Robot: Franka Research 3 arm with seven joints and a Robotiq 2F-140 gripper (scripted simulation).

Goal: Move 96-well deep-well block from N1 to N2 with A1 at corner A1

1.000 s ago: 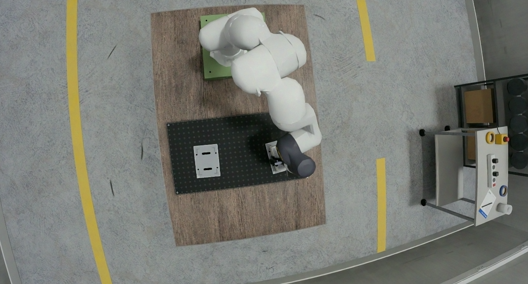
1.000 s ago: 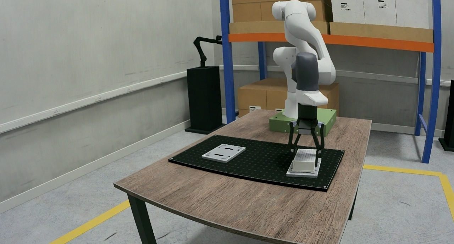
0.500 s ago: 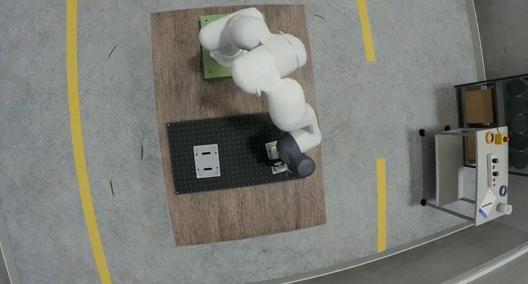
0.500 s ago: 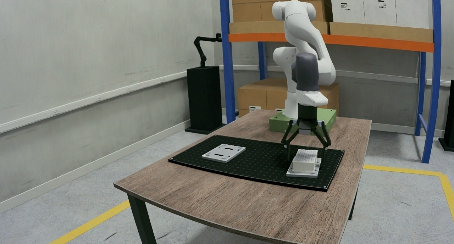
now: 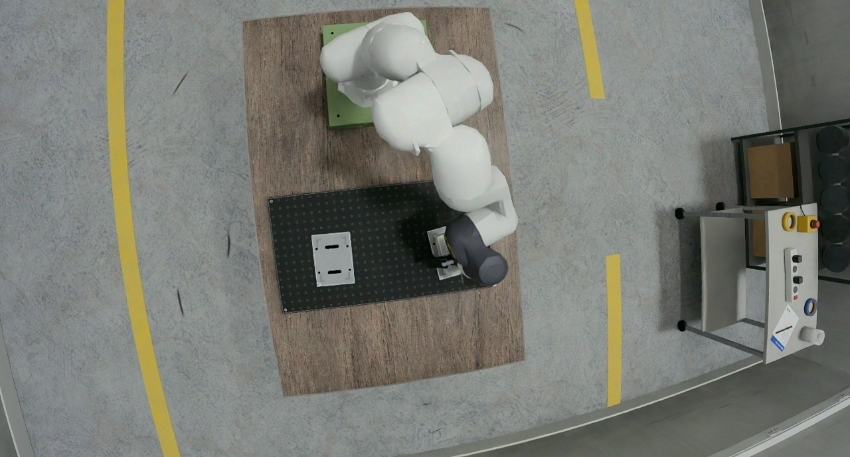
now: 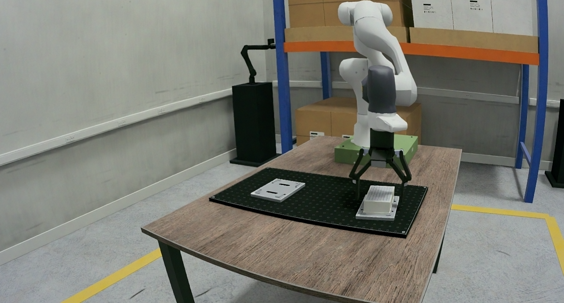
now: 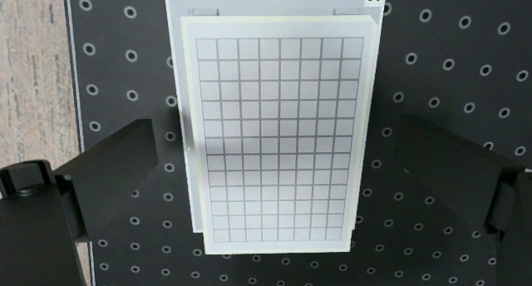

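The white deep-well block is 1 cm below my hand. Round my hand: nest N1: 38 cm to the right, 3 cm below, 2 cm behind; then nest N2: 3 cm below.
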